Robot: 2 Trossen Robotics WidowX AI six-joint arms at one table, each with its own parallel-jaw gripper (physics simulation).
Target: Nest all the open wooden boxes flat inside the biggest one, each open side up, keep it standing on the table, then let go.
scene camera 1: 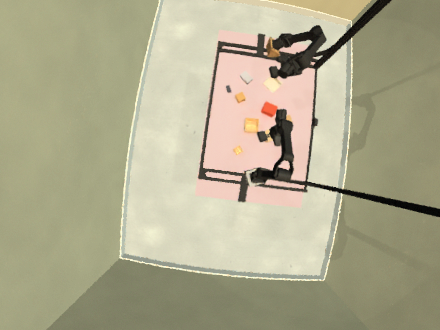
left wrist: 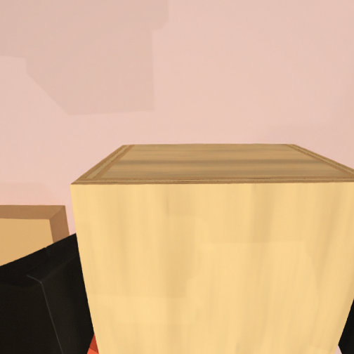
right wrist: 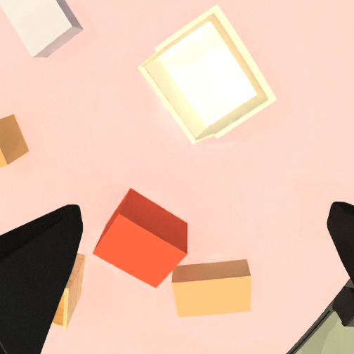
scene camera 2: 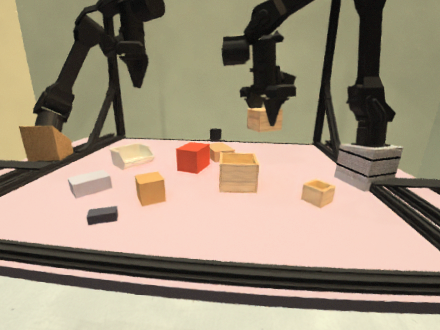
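Seen in the pictures: left gripper, between the fingertips: (scene camera 1: 269,136) (scene camera 2: 265,124); right gripper, between the fingertips: (scene camera 2: 137,87); left arm's base, origin of its link: (scene camera 1: 255,177) (scene camera 2: 370,145); right arm's base, origin of its link: (scene camera 1: 275,45) (scene camera 2: 46,133).
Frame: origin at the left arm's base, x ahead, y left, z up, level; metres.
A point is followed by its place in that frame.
The biggest open wooden box (scene camera 1: 251,125) {x 0.333, y -0.083, z -0.094 m} (scene camera 2: 239,176) {x 0.340, y -0.033, z -0.058 m} (right wrist: 75,290) stands open side up near the table's middle. A small open wooden box (scene camera 1: 238,150) {x 0.191, y 0.047, z -0.094 m} (scene camera 2: 318,195) {x 0.210, y 0.072, z -0.073 m} sits open side up, to its right in scene camera 2. My left gripper (scene camera 2: 265,117) {x 0.223, y -0.148, z 0.035 m} is shut on another wooden box (scene camera 2: 264,121) {x 0.244, y -0.114, z 0.049 m} (left wrist: 215,265), held above the table behind the biggest box in scene camera 2. Its open side is hard to make out. My right gripper (scene camera 2: 136,75) (right wrist: 208,216) is open and empty, high above the table. The biggest box is partly hidden by a finger in the right wrist view.
A cream tray (scene camera 1: 272,84) {x 0.582, y -0.311, z -0.091 m} (scene camera 2: 132,156) {x 0.584, y -0.347, z -0.087 m} (right wrist: 207,75), red block (scene camera 2: 193,157) {x 0.415, y -0.178, z -0.053 m} (right wrist: 142,250), tan block (scene camera 2: 221,152) {x 0.311, y -0.255, z -0.068 m} (right wrist: 212,296), orange cube (scene camera 2: 150,188) {x 0.531, y -0.032, z -0.063 m}, grey block (scene camera 2: 90,183) {x 0.660, y -0.114, z -0.073 m} and dark block (scene camera 2: 102,215) {x 0.616, y 0.014, z -0.083 m} lie around. A striped grey block (scene camera 2: 369,165) {x 0.050, y 0.047, z -0.032 m} is by the right edge.
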